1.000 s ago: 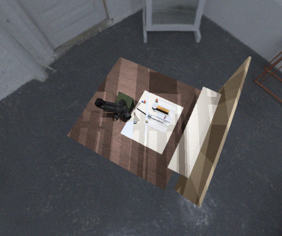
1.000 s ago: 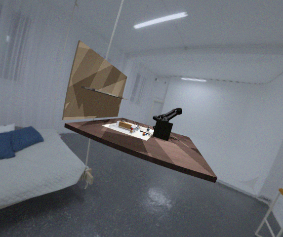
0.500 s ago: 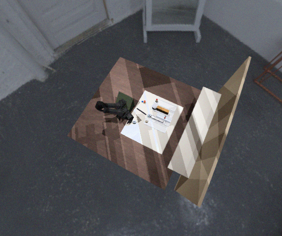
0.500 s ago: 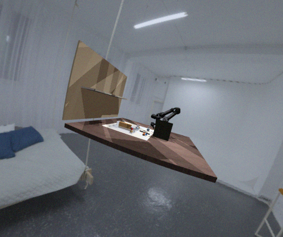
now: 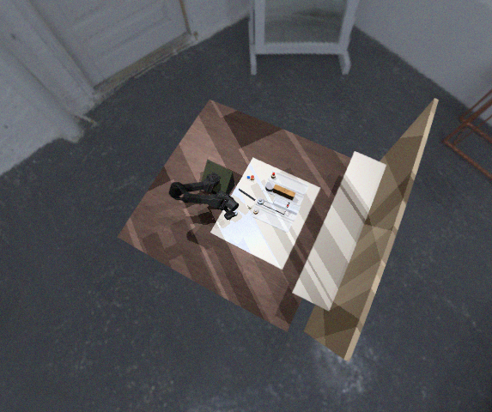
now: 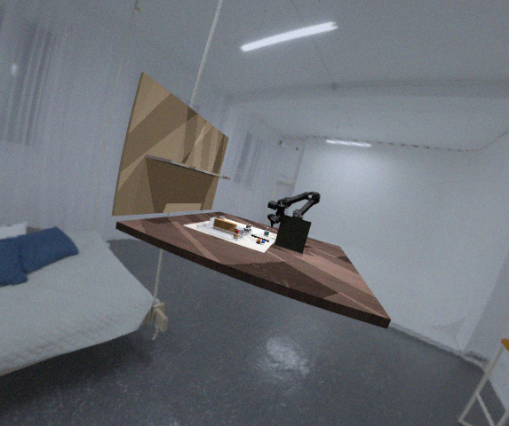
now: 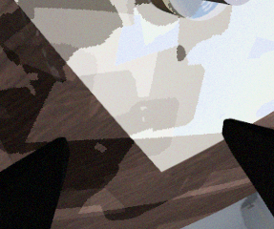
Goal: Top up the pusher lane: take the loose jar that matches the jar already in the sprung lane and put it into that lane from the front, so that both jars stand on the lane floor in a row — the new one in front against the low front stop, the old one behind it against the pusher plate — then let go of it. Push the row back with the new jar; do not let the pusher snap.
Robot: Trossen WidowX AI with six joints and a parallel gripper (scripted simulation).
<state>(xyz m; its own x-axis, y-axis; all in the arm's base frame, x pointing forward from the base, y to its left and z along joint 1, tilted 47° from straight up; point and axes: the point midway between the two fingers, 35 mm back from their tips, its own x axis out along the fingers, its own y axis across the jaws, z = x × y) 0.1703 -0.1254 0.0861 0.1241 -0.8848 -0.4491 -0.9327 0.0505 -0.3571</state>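
The thin black stick lies 4 cm ahead of my gripper tip, 22 cm to the left of it and 5 cm below it. The rest, counted from my gripper tip: white lane fixture: 30 cm ahead, 27 cm to the left, 4 cm below; white shelf: 66 cm ahead, 26 cm to the left, 31 cm above.
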